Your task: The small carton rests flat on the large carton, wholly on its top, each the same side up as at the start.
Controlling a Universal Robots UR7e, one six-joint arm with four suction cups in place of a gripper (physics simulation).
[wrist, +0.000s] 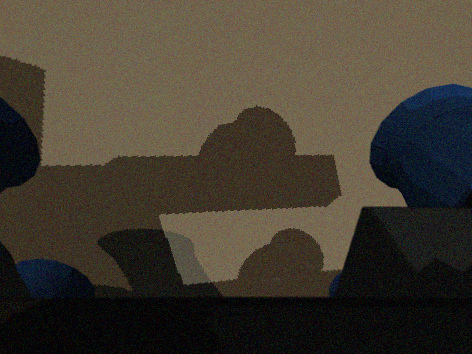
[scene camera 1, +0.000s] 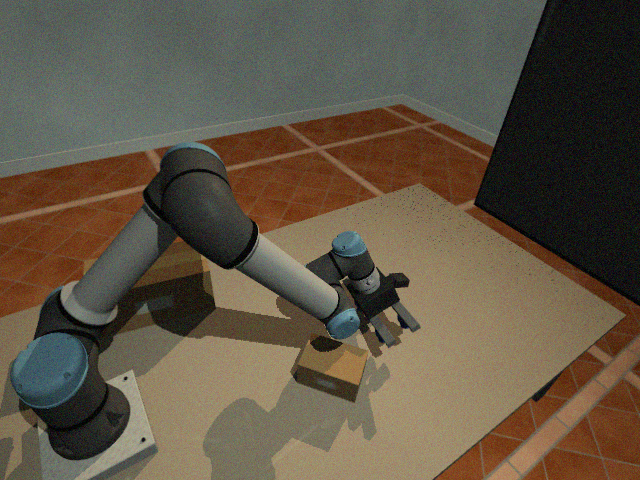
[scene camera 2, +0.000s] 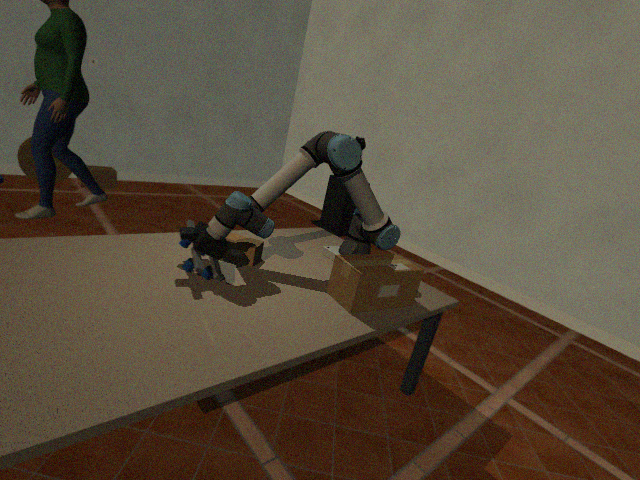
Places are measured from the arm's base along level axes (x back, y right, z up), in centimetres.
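Pixels of known places: hand, tool point: [wrist: 210, 226] [scene camera 1: 383, 314]; arm's base, link origin: [scene camera 1: 92, 422].
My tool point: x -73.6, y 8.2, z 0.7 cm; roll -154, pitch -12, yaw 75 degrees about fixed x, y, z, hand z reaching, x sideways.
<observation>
Ahead of a thing's pixels: the offset from my tool point to its top centre. Level surfaces: height alone.
The small carton {dz +3.8, dx +22.0, dy +6.5 cm} [scene camera 1: 330, 366] [scene camera 2: 252, 240] lies on the table, partly behind the arm's wrist in scene camera 2. The large carton {dz +11.1, dx +52.7, dy -38.5 cm} [scene camera 1: 199, 284] [scene camera 2: 369, 289] stands apart from it near the arm's base, partly hidden by the arm in scene camera 1. My gripper [scene camera 1: 395, 329] [scene camera 2: 197, 267] is tilted and low over the table, beside the small carton on the side away from the base. No carton is on its cups, and I see no contact with the small carton. In the wrist view a blue suction cup [wrist: 425, 145] shows at the right, above shadowed table; neither carton shows there.
The table {dz -4.0 cm} [scene camera 1: 465, 289] [scene camera 2: 129, 330] carries the arm's base plate [scene camera 1: 135, 413]. A tall black panel [scene camera 1: 578, 129] stands beyond the table's far side. A person in a green top [scene camera 2: 60, 56] stands behind the table in scene camera 2. The arm's forearm [scene camera 1: 289, 273] passes low near the small carton.
</observation>
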